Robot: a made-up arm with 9 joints. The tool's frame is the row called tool.
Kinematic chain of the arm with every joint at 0, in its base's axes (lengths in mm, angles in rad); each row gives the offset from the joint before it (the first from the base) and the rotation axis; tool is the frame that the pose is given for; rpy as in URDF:
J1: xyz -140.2 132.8 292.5 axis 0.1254 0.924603 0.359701
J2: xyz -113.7 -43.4 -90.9 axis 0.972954 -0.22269 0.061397
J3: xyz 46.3 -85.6 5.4 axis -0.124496 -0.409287 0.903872
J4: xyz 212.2 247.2 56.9 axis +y
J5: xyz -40.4 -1 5.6 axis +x
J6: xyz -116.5 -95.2 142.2 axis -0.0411 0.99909 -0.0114
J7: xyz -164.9 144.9 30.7 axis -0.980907 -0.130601 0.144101
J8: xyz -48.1 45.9 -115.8 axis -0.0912 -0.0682 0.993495
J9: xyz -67 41.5 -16 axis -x
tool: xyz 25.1 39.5 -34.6 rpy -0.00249 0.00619 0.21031
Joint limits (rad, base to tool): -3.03..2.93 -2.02..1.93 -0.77..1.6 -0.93..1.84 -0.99..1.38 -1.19..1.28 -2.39..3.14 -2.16..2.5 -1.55..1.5
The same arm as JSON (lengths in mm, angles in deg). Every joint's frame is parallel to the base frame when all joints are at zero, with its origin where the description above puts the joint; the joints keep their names.
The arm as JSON. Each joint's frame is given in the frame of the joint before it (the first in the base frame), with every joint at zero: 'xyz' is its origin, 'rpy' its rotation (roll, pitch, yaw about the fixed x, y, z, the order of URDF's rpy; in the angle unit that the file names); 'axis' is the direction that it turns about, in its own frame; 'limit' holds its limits. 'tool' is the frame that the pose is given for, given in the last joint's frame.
{"units": {"length": "mm", "angle": "deg"}, "joints": [{"name": "J1", "type": "revolute", "origin": {"xyz": [-140.2, 132.8, 292.5], "rpy": [0.0, 0.0, 0.0]}, "axis": [0.1254, 0.924603, 0.359701], "limit": {"lower": -173.61, "upper": 167.88}}, {"name": "J2", "type": "revolute", "origin": {"xyz": [-113.7, -43.4, -90.9], "rpy": [0.0, 0.0, 0.0]}, "axis": [0.972954, -0.22269, 0.061397], "limit": {"lower": -115.74, "upper": 110.58}}, {"name": "J3", "type": "revolute", "origin": {"xyz": [46.3, -85.6, 5.4], "rpy": [0.0, 0.0, 0.0]}, "axis": [-0.124496, -0.409287, 0.903872], "limit": {"lower": -44.12, "upper": 91.67}}, {"name": "J4", "type": "revolute", "origin": {"xyz": [212.2, 247.2, 56.9], "rpy": [0.0, 0.0, 0.0]}, "axis": [0.0, 1.0, 0.0], "limit": {"lower": -53.29, "upper": 105.42}}, {"name": "J5", "type": "revolute", "origin": {"xyz": [-40.4, -1.0, 5.6], "rpy": [0.0, 0.0, 0.0]}, "axis": [1.0, 0.0, 0.0], "limit": {"lower": -56.72, "upper": 79.07}}, {"name": "J6", "type": "revolute", "origin": {"xyz": [-116.5, -95.2, 142.2], "rpy": [0.0, 0.0, 0.0]}, "axis": [-0.0411, 0.99909, -0.0114], "limit": {"lower": -68.18, "upper": 73.34}}, {"name": "J7", "type": "revolute", "origin": {"xyz": [-164.9, 144.9, 30.7], "rpy": [0.0, 0.0, 0.0]}, "axis": [-0.980907, -0.130601, 0.144101], "limit": {"lower": -136.94, "upper": 179.91}}, {"name": "J8", "type": "revolute", "origin": {"xyz": [-48.1, 45.9, -115.8], "rpy": [0.0, 0.0, 0.0]}, "axis": [-0.0912, -0.0682, 0.993495], "limit": {"lower": -123.76, "upper": 143.24}}, {"name": "J9", "type": "revolute", "origin": {"xyz": [-67.0, 41.5, -16.0], "rpy": [0.0, 0.0, 0.0]}, "axis": [-1.0, 0.0, 0.0], "limit": {"lower": -88.81, "upper": 85.94}}], "tool": {"origin": {"xyz": [25.1, 39.5, -34.6], "rpy": [-0.14, 0.35, 12.05]}}}
